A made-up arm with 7 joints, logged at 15 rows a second.
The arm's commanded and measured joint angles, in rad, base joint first. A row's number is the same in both.
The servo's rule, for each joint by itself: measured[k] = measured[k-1] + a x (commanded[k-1-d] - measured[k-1]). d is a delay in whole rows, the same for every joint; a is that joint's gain. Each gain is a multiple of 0.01, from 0.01 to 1. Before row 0 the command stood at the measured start. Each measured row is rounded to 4 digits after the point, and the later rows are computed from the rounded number. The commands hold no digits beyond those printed.
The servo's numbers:
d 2
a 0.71 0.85 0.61 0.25 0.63 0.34 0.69
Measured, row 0:
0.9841 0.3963 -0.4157 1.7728 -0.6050 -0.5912 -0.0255
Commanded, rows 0 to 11:
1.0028 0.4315 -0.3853 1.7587 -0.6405 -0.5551 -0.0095
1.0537 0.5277 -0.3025 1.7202 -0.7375 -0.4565 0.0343
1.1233 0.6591 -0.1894 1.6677 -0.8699 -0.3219 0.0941
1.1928 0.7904 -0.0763 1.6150 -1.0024 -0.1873 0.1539
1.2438 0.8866 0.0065 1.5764 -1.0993 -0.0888 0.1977
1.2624 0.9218 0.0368 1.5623 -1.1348 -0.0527 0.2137
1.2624 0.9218 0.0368 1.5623 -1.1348 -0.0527 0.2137
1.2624 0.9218 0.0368 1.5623 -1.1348 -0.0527 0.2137
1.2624 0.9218 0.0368 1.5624 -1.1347 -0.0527 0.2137
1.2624 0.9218 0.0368 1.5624 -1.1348 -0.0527 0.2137
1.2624 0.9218 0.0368 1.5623 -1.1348 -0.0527 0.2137
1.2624 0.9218 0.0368 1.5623 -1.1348 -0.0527 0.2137
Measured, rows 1 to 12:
0.9841 0.3963 -0.4157 1.7728 -0.6050 -0.5912 -0.0255
0.9841 0.3963 -0.4157 1.7728 -0.6050 -0.5912 -0.0255
0.9974 0.4262 -0.3972 1.7693 -0.6274 -0.5789 -0.0145
1.0374 0.5125 -0.3394 1.7570 -0.6968 -0.5373 0.0192
1.0984 0.6371 -0.2479 1.7347 -0.8059 -0.4641 0.0709
1.1654 0.7674 -0.1432 1.7048 -0.9297 -0.3700 0.1282
1.2211 0.8687 -0.0519 1.6727 -1.0365 -0.2744 0.1762
1.2504 0.9138 0.0022 1.6451 -1.0984 -0.1990 0.2021
1.2589 0.9206 0.0233 1.6244 -1.1213 -0.1493 0.2101
1.2614 0.9216 0.0315 1.6089 -1.1298 -0.1165 0.2126
1.2621 0.9218 0.0347 1.5973 -1.1329 -0.0948 0.2134
1.2623 0.9218 0.0360 1.5886 -1.1341 -0.0805 0.2136

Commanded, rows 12 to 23:
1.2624 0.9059 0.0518 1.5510 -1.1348 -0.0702 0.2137
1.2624 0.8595 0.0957 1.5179 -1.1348 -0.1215 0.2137
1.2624 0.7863 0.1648 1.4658 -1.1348 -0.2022 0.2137
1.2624 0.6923 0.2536 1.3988 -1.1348 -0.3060 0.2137
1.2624 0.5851 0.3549 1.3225 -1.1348 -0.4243 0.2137
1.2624 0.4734 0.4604 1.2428 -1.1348 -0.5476 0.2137
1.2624 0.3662 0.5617 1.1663 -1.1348 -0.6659 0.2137
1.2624 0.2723 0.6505 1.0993 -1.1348 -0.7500 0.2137
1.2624 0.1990 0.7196 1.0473 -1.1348 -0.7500 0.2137
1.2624 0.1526 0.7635 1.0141 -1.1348 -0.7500 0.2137
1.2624 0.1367 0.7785 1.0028 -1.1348 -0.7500 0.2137
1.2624 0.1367 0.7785 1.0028 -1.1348 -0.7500 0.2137
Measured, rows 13 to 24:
1.2624 0.9218 0.0365 1.5820 -1.1345 -0.0710 0.2137
1.2624 0.9218 0.0367 1.5771 -1.1347 -0.0648 0.2137
1.2624 0.9083 0.0459 1.5706 -1.1348 -0.0666 0.2137
1.2624 0.8668 0.0763 1.5574 -1.1348 -0.0853 0.2137
1.2624 0.7984 0.1303 1.5345 -1.1348 -0.1250 0.2137
1.2624 0.7082 0.2055 1.5006 -1.1348 -0.1865 0.2137
1.2624 0.6036 0.2966 1.4561 -1.1348 -0.2674 0.2137
1.2624 0.4929 0.3965 1.4028 -1.1348 -0.3627 0.2137
1.2624 0.3852 0.4973 1.3437 -1.1348 -0.4658 0.2137
1.2624 0.2892 0.5908 1.2826 -1.1348 -0.5624 0.2137
1.2624 0.2125 0.6694 1.2238 -1.1348 -0.6262 0.2137
1.2624 0.1616 0.7268 1.1714 -1.1348 -0.6683 0.2137

